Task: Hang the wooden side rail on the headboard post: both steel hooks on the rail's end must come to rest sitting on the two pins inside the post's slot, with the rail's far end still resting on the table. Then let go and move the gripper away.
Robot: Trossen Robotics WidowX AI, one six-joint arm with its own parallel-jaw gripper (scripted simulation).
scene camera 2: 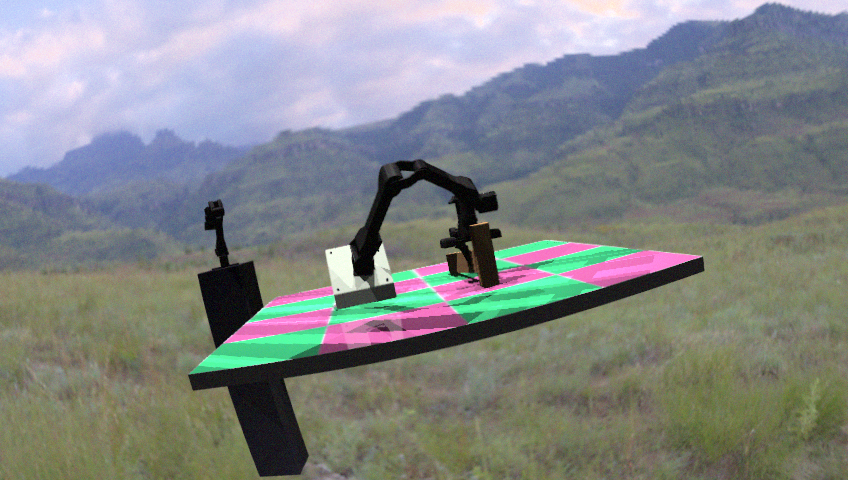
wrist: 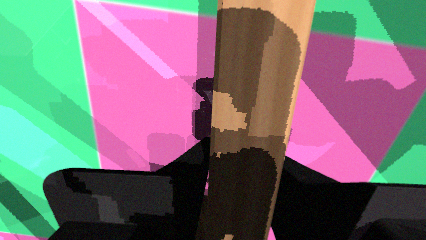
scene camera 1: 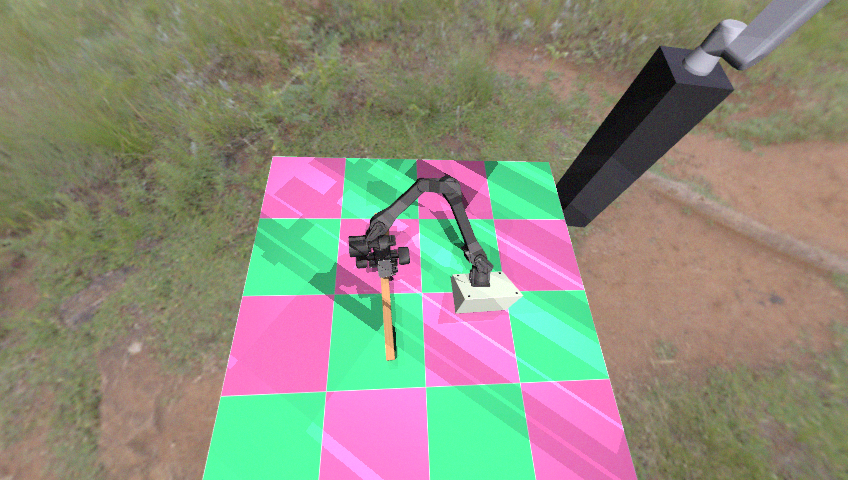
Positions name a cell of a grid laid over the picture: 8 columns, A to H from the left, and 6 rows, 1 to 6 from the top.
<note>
I see my gripper (scene camera 1: D4) and a wooden side rail (scene camera 1: D4).
The wooden side rail also shows in the wrist view (wrist: E2). My gripper is seen too in scene camera 2 (scene camera 2: E4) and in the wrist view (wrist: E4).
</note>
